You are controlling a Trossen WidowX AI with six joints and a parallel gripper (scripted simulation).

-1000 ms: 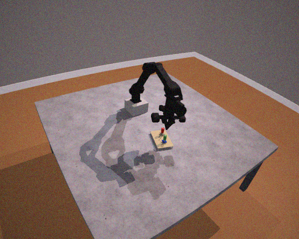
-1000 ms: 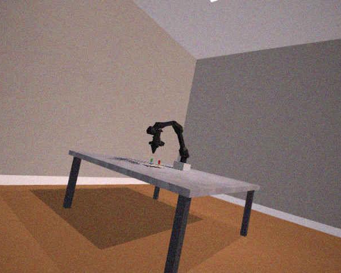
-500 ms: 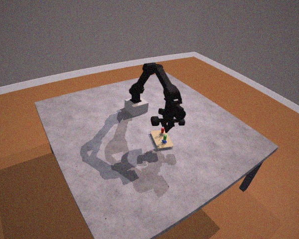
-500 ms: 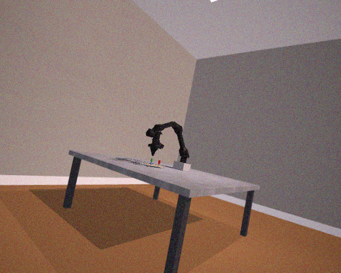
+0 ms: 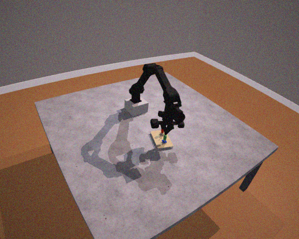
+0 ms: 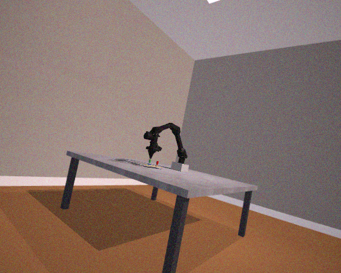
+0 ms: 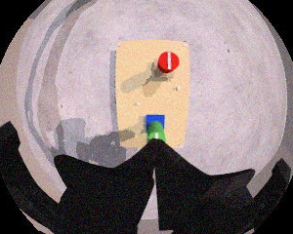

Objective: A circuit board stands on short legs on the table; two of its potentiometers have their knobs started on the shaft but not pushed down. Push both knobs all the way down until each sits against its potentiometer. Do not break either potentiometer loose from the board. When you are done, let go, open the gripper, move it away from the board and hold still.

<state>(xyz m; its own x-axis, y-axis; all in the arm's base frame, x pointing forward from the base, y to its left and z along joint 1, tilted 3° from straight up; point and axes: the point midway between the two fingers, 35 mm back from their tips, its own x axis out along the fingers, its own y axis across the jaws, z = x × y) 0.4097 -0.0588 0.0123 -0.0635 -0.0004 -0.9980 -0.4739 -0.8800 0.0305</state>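
Now: gripper tip 2 cm above the green knob. Also, from my gripper tip: red knob (6 cm behind, 3 cm to the left, 2 cm below).
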